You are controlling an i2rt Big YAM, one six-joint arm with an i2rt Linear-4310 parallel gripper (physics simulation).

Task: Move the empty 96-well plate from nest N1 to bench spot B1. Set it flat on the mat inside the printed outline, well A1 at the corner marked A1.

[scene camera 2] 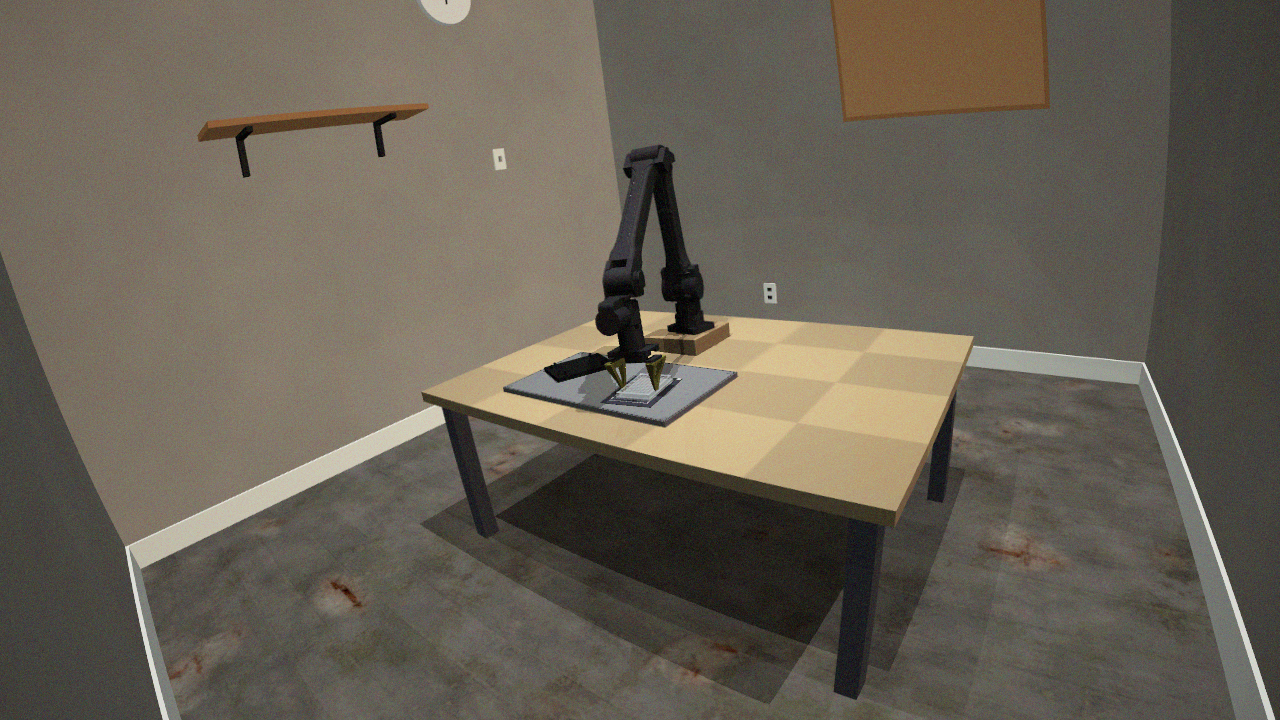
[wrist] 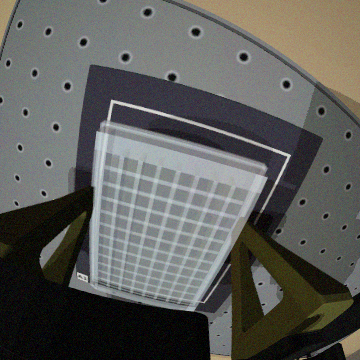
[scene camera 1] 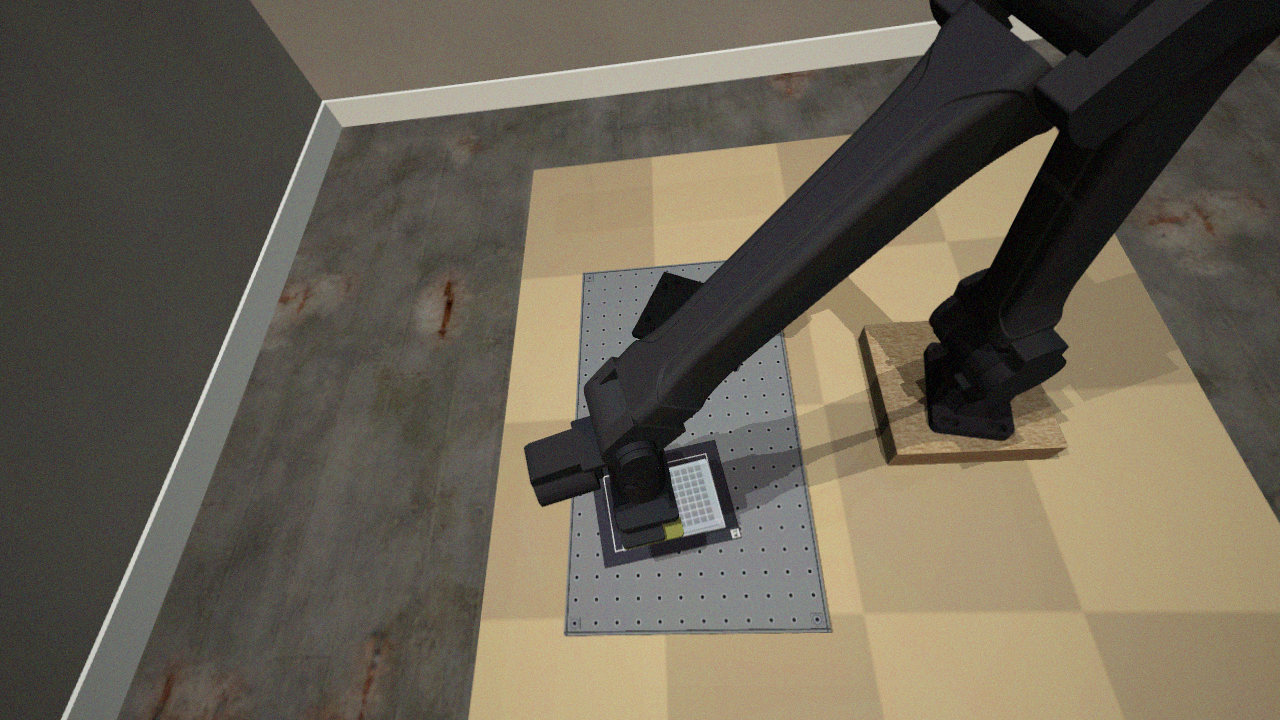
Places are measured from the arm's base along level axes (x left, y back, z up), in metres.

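Pixels of known places: gripper, between the fingertips: [scene camera 2: 640, 390] [wrist: 166, 211] [scene camera 1: 646, 507]; arm's base, origin of its link: [scene camera 2: 691, 329] [scene camera 1: 963, 392].
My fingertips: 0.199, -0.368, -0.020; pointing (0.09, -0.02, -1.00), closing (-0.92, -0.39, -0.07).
For each thing: its top centre in the pictures, then the offset to it from my fingertips, as dx, dy, dz. "spot": a spot on its surface instead. Level surfaces: height alone.
- clear 96-well plate, centre of its top: [wrist: 155, 250] [scene camera 1: 665, 501] [scene camera 2: 644, 383] -0.009, +0.023, +0.007
- dark mat, height of its surface: dz -0.007
- white outline, a spot on its surface: [wrist: 289, 155] spot: -0.032, -0.065, -0.007
- A1 mark, centre of its top: [wrist: 81, 276] [scene camera 1: 735, 533] +0.012, +0.111, -0.007
- table, height of its surface: dz -0.022
The clear 96-well plate [scene camera 1: 698, 497] [scene camera 2: 646, 386] [wrist: 160, 240] lies level over the dark mat [scene camera 1: 617, 557] [wrist: 200, 107]. In the wrist view its left long edge overlaps the white outline [wrist: 289, 155], and a strip of mat shows beyond its far end. I cannot tell whether it rests on the mat or hangs just above it. The A1 mark [scene camera 1: 735, 533] [wrist: 82, 277] shows beside the plate's near left corner. My gripper [scene camera 2: 640, 388] [wrist: 166, 211] is shut on the plate, one olive finger against each long side. In scene camera 1 the wrist hides part of the plate.
A sloped black stand [scene camera 1: 664, 302] [scene camera 2: 577, 366] sits on the grey perforated board [scene camera 1: 698, 591] [scene camera 2: 554, 390], partly behind the arm in scene camera 1. The arm's base stands on a wooden block [scene camera 1: 904, 420] [scene camera 2: 708, 339]. The table [scene camera 1: 760, 676] [scene camera 2: 841, 447] extends around the board.
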